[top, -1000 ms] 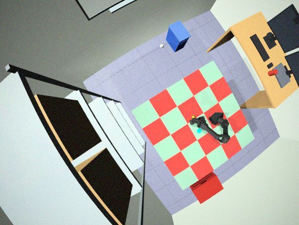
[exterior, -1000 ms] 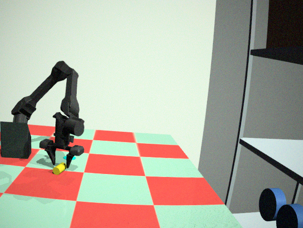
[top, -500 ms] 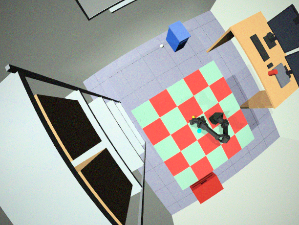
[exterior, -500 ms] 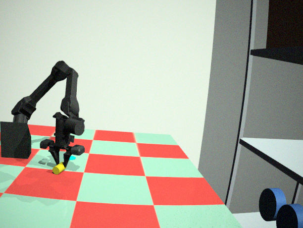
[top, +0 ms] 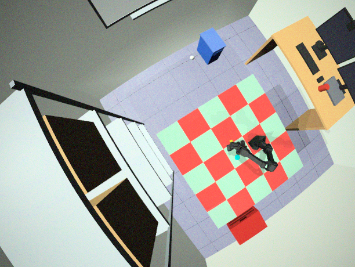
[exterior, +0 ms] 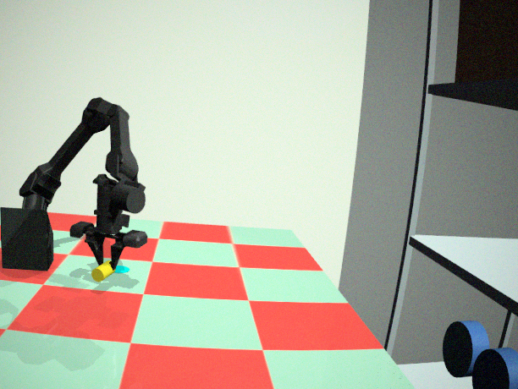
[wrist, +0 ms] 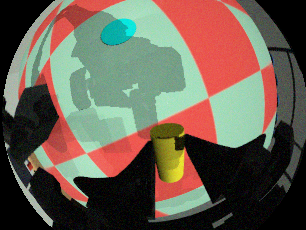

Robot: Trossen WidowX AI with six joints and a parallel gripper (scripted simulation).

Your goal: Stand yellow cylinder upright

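My gripper tip is 3 cm short of the cyan circle, 16 cm to the right of it and 6 cm above it. Also, from my gripper tip: yellow tall cylinder 1 cm behind, 2 cm to the right.
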